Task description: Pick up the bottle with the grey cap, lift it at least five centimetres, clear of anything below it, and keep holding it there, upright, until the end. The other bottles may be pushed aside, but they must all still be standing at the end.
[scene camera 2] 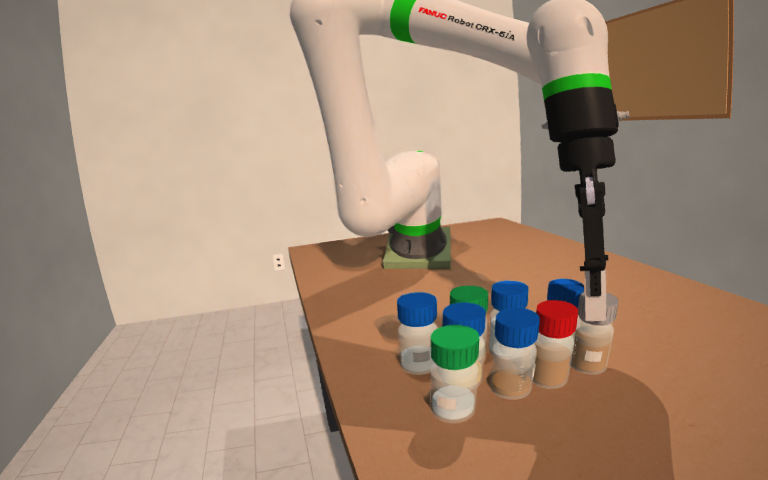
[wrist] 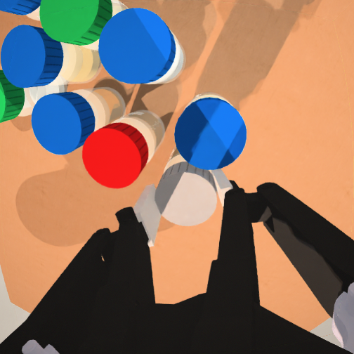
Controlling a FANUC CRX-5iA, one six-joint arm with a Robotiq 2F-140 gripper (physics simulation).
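Where they show: gripper, between the fingertips: [scene camera 2: 595,312]; arm's base, origin of its link: [scene camera 2: 418,243].
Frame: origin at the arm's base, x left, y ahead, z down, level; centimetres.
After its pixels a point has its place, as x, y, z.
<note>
The bottle with the grey cap [scene camera 2: 591,338] @(1.9, 59.8, -1.2) [wrist: 192,202] stands upright on the table, at the right of the group in the scene view. It holds brown contents and has a small pale label. My gripper [scene camera 2: 595,307] @(4.0, 58.1, -3.8) [wrist: 185,188] is shut on its grey cap, with one pale finger pad on each side in the wrist view. In the scene view the near finger hides part of the cap. A red-capped bottle [scene camera 2: 556,319] @(-4.9, 59.6, -5.8) [wrist: 115,155] and a blue-capped bottle [scene camera 2: 565,289] @(2.2, 53.3, -6.0) [wrist: 210,133] stand close by. The blue cap borders the grey cap in the wrist view; I cannot tell whether they touch.
Several more bottles stand upright on the brown table [scene camera 2: 707,350] @(23.6, 66.2, 4.5), among them a blue-capped one [scene camera 2: 516,327] @(-10.5, 59.0, -6.0) [wrist: 63,123] beside the red one and a green-capped one [scene camera 2: 454,346] @(-18.7, 59.4, -6.0) nearest the scene camera. The arm's base plate [scene camera 2: 416,263] @(-3.5, 7.2, 3.0) is at the back.
</note>
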